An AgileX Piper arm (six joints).
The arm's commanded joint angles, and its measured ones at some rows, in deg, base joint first. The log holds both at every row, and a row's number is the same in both.
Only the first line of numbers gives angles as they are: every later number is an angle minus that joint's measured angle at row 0.
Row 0, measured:
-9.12 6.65 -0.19 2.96 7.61 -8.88
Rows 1 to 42, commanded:
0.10 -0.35 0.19 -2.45 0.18 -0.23
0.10 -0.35 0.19 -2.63 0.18 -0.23
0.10 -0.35 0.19 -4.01 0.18 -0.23
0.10 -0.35 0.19 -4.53 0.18 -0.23
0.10 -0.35 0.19 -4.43 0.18 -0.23
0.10 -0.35 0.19 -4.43 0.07 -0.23
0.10 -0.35 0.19 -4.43 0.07 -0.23
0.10 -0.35 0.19 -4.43 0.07 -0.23
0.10 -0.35 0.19 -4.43 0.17 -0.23
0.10 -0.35 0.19 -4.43 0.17 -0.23
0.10 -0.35 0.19 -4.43 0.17 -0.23
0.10 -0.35 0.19 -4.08 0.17 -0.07
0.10 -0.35 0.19 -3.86 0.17 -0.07
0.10 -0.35 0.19 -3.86 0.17 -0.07
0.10 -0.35 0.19 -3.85 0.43 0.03
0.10 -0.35 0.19 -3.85 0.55 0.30
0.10 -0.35 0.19 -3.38 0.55 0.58
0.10 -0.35 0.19 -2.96 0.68 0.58
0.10 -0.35 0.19 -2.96 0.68 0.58
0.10 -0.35 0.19 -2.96 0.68 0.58
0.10 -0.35 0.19 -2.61 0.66 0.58
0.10 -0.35 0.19 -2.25 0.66 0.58
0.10 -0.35 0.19 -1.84 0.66 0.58
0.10 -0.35 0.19 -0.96 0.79 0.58
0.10 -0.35 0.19 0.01 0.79 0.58
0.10 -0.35 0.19 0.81 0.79 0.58
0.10 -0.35 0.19 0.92 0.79 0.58
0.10 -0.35 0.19 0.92 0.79 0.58
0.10 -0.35 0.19 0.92 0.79 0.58
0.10 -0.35 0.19 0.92 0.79 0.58
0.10 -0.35 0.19 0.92 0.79 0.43
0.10 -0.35 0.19 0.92 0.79 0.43
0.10 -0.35 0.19 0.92 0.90 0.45
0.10 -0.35 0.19 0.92 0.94 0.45
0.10 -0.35 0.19 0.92 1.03 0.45
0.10 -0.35 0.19 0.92 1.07 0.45
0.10 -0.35 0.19 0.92 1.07 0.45
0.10 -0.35 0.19 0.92 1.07 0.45
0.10 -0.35 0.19 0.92 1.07 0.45
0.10 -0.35 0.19 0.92 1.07 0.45
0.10 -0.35 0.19 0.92 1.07 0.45
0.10 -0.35 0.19 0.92 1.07 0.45
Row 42, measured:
0.00 0.00 0.00 0.43 0.79 0.22
